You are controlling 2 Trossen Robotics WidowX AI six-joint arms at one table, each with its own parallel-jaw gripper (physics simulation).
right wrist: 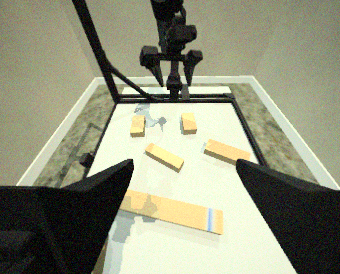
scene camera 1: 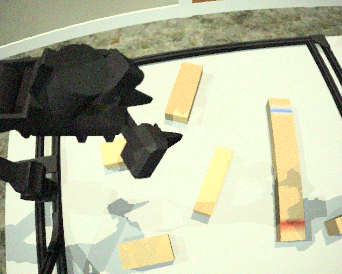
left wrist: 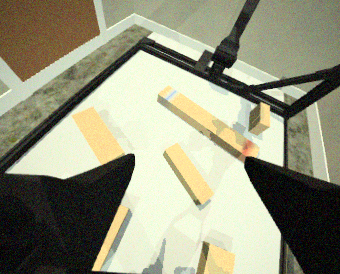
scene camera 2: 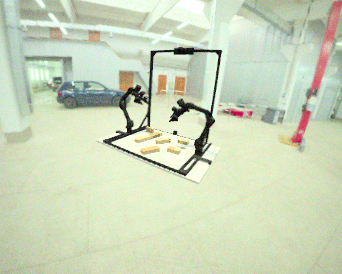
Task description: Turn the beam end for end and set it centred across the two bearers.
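Pixels of known places: left gripper, fingertip midpoint: [right wrist: 176,86] [scene camera 1: 165,117] [left wrist: 189,160] [scene camera 2: 169,119]; right gripper, fingertip midpoint: [right wrist: 184,163] [scene camera 2: 145,104]; left arm's base, origin of the base link: [right wrist: 174,97] [scene camera 1: 46,190] [scene camera 2: 198,154]; right arm's base, origin of the base link: [left wrist: 214,74] [scene camera 2: 129,132].
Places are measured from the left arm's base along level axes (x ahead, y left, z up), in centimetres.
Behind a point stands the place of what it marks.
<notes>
The long beam [scene camera 1: 287,160] {x 63.5, y -3.6, z 1.9 cm} [scene camera 2: 148,137] {x 61.7, y -0.8, z 0.8 cm} [left wrist: 200,117] {x 63.0, y -1.8, z 1.9 cm} [right wrist: 175,212] {x 64.8, y -0.2, z 1.9 cm} lies flat on the table, with a blue band near one end and a red band near the other. In scene camera 1 the blue end is at the top. Several plain wooden blocks lie apart from it; I cannot tell which two are the bearers. My left gripper [scene camera 1: 166,118] {x 35.1, y 0.2, z 27.8 cm} [left wrist: 189,160] {x 35.1, y 0.2, z 27.8 cm} is open and empty above the table, to the left of the beam in scene camera 1. My right gripper [right wrist: 184,163] {x 66.6, y 0.0, z 38.8 cm} is open and empty above the table; its left finger hides the red end in the right wrist view.
A narrow block [scene camera 1: 214,180] {x 43.8, y -4.9, z 2.5 cm} [left wrist: 188,173] {x 43.2, y -4.8, z 2.5 cm} [right wrist: 165,157] {x 45.2, y -4.0, z 2.5 cm} and a wider block [scene camera 1: 185,90] {x 41.7, y 21.3, z 1.9 cm} [left wrist: 97,135] {x 41.1, y 21.6, z 1.9 cm} [right wrist: 227,151] {x 42.0, y 22.2, z 1.9 cm} lie nearest the beam's blue-banded side. Shorter blocks [scene camera 1: 146,251] [right wrist: 189,123] lie toward the left arm. A small block [scene camera 1: 334,226] {x 70.8, y -22.9, z 2.8 cm} [left wrist: 260,119] {x 72.4, y -21.2, z 4.2 cm} is beyond the red end.
</notes>
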